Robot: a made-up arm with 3 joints.
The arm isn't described. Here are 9 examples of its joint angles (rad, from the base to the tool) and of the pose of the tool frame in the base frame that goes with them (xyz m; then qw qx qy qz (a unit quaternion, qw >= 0)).
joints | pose
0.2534 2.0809 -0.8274 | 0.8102 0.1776 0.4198 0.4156 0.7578 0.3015 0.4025
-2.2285 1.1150 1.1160 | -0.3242 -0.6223 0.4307 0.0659 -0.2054 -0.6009 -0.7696
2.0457 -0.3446 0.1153 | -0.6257 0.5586 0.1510 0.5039 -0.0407 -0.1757 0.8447
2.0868 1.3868 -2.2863 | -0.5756 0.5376 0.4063 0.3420 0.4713 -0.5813 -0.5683
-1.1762 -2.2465 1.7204 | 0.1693 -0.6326 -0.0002 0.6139 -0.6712 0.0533 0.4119
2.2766 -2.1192 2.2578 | -0.3343 0.5518 0.0087 0.6281 -0.2452 0.5240 -0.5204
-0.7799 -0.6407 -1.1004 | 0.7418 -0.4267 0.0017 0.6857 -0.0596 0.5610 -0.4598
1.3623 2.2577 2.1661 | 0.1987 0.6090 0.4015 0.6585 0.5670 -0.0268 -0.4941
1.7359 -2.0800 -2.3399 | 0.0520 0.7655 0.0476 0.7335 -0.5731 0.0445 -0.3625
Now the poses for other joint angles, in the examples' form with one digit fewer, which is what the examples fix.
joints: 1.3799 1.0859 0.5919
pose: 0.020 0.749 0.433 0.728 0.540 0.122 0.405
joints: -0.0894 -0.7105 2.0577
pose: 0.656 0.169 0.017 0.496 -0.215 -0.794 0.276
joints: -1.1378 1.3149 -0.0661
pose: 0.415 -0.686 0.435 0.677 0.529 -0.307 -0.409
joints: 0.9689 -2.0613 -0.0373
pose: 0.471 0.641 -0.036 0.462 -0.763 -0.391 0.225
